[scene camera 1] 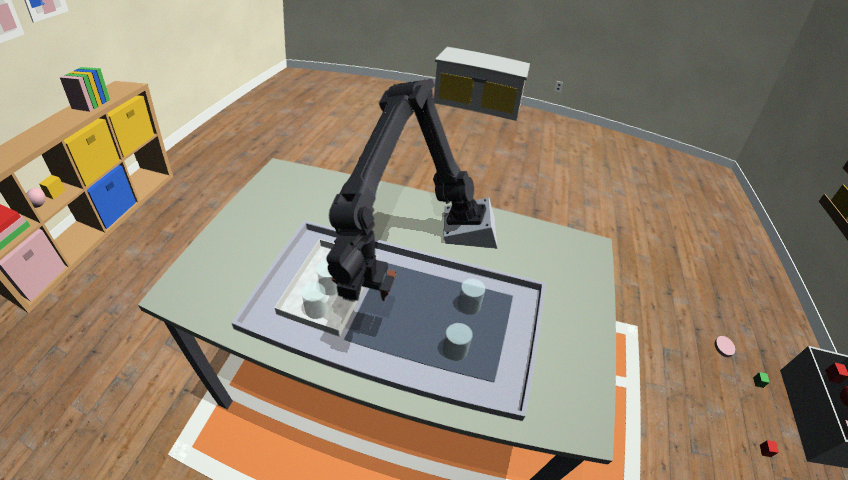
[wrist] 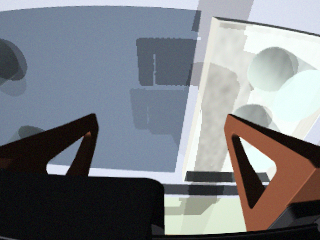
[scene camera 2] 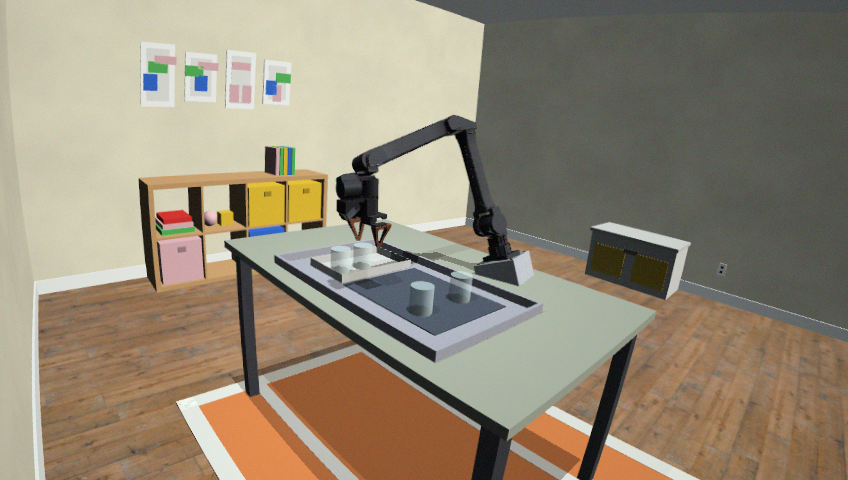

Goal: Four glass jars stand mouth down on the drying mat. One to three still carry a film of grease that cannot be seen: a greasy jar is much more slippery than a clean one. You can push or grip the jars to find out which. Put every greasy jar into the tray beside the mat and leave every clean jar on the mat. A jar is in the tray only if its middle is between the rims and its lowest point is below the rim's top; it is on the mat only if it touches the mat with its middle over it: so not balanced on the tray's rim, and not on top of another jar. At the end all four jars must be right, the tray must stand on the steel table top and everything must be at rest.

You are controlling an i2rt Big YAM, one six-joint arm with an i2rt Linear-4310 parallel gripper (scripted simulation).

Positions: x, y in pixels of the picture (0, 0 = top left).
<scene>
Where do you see a drying mat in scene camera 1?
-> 411, 323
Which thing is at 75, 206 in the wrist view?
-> The gripper.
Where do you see a drying mat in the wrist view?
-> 133, 71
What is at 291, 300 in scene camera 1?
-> A tray.
</scene>
